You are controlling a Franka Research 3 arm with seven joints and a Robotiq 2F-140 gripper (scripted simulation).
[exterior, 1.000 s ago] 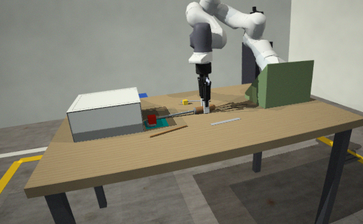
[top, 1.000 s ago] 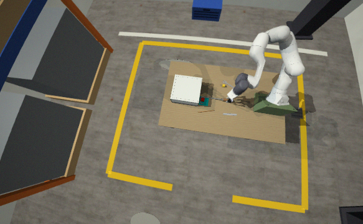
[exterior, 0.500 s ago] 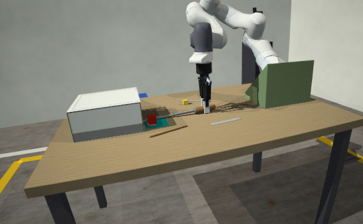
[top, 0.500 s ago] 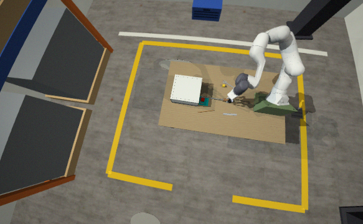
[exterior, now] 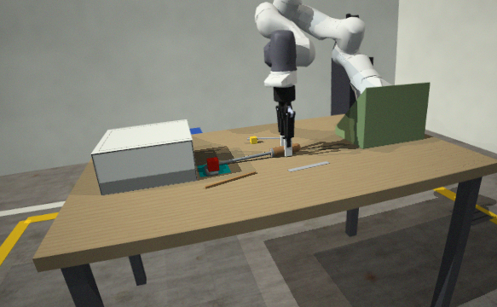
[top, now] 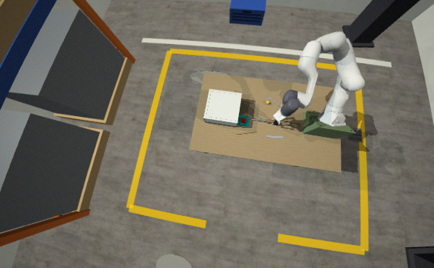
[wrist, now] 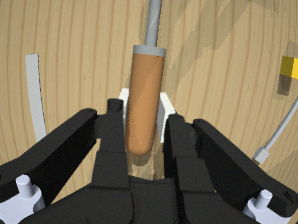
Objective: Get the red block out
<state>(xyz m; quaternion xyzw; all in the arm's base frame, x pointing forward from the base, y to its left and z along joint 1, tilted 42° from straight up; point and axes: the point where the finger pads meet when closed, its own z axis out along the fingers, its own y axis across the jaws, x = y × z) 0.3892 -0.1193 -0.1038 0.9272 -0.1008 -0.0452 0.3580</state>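
Right now my hand is 13 cm short of the hook tool, 2 cm to the right of it and 2 cm above it. The rest, counted from my hand: yellow cube 4 cm ahead, 20 cm to the right, 2 cm below; then flat grey bar 1 cm behind, 14 cm to the left, 4 cm below; then grey fork-like tool 3 cm behind, 21 cm to the right, 3 cm below.
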